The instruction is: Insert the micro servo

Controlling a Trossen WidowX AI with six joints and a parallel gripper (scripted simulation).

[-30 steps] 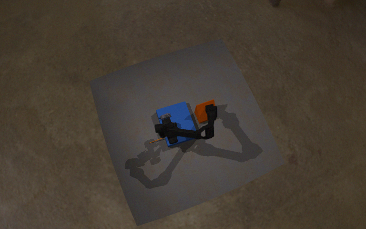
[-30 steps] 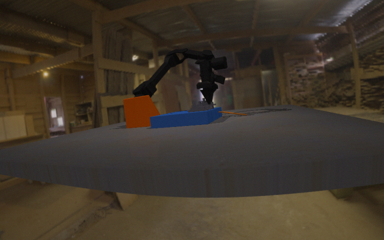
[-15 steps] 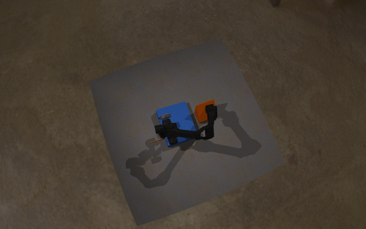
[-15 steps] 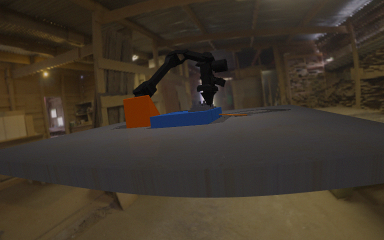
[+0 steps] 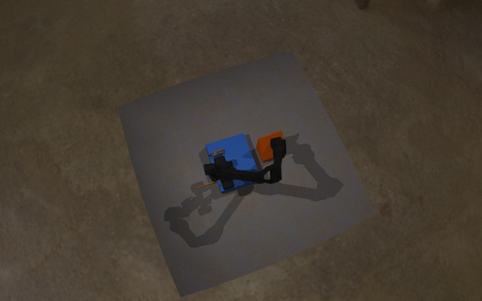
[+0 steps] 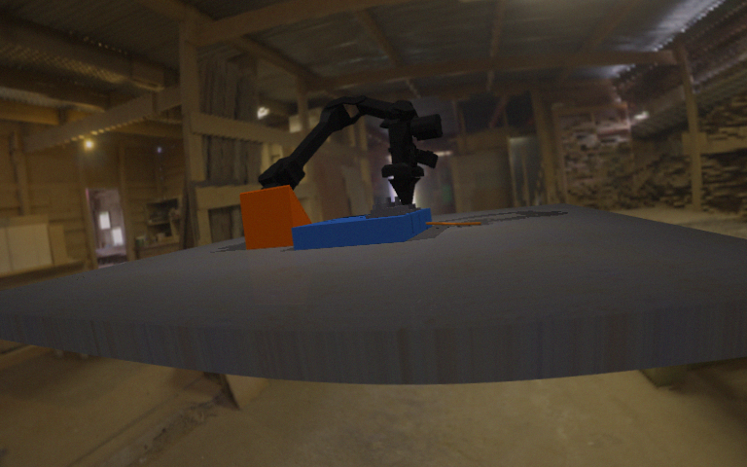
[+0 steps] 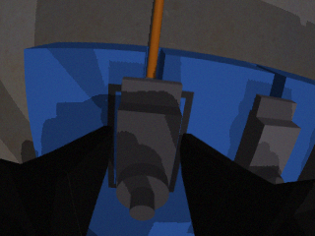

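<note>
Now: the deck 120 mm behind my gripper tip, 80 mm to the right of it and 40 mm below it.
</note>
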